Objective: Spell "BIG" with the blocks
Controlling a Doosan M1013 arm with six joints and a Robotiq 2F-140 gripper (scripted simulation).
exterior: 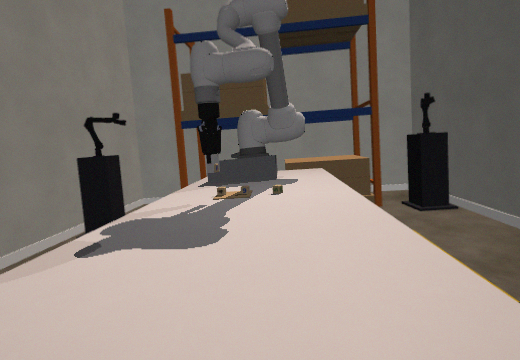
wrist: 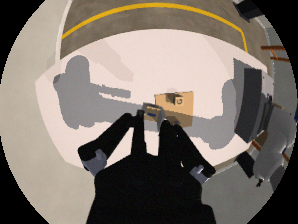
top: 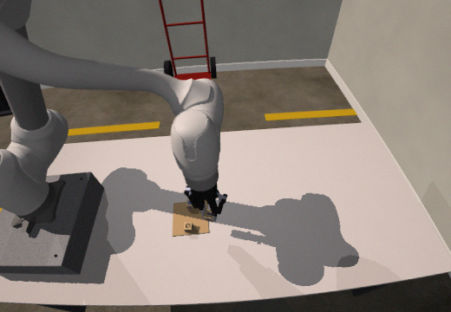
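Right now my hand is 80 mm past the tan mat, 60 mm to the right of it and 140 mm above it. Also, from my hand: block marked g (90 mm behind, 10 mm to the left, 120 mm below).
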